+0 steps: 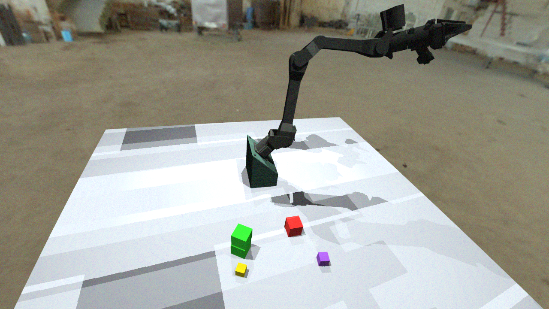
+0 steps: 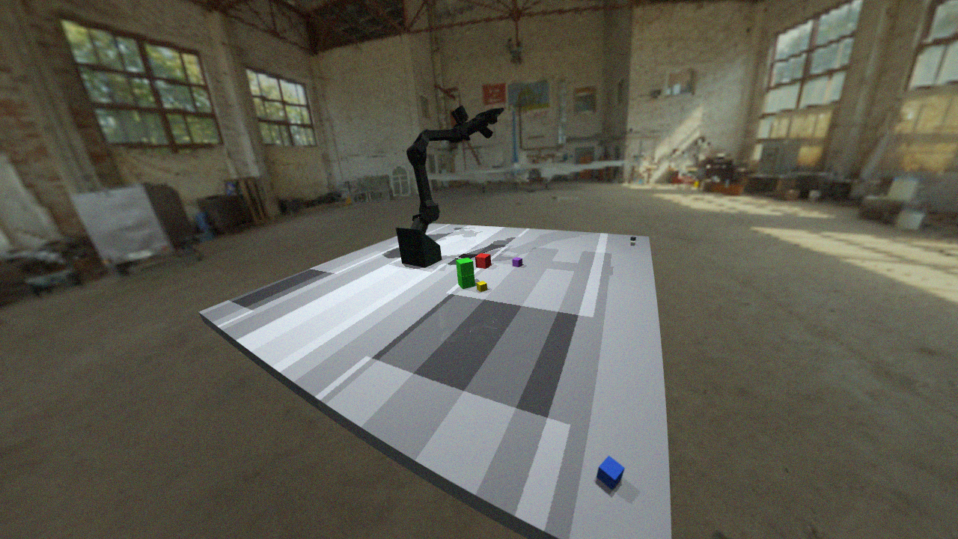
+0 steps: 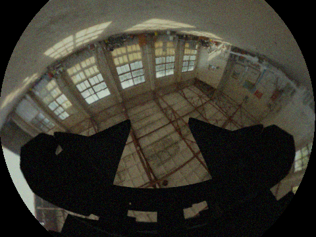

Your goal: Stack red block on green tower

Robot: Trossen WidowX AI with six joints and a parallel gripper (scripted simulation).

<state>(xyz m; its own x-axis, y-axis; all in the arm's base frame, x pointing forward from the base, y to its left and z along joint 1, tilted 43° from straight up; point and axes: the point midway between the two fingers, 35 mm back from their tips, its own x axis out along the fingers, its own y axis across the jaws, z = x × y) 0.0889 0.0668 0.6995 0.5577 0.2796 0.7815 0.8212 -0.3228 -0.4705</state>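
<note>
Now: the red block 200 mm ahead of my gripper tip, 460 mm to the right of it and 590 mm below it. Round my gripper tip: purple cube (310 mm ahead, 390 mm to the right, 590 mm below); blue cube (800 mm ahead, 970 mm to the right, 600 mm below); yellow cube (320 mm ahead, 620 mm to the right, 600 mm below).
</note>
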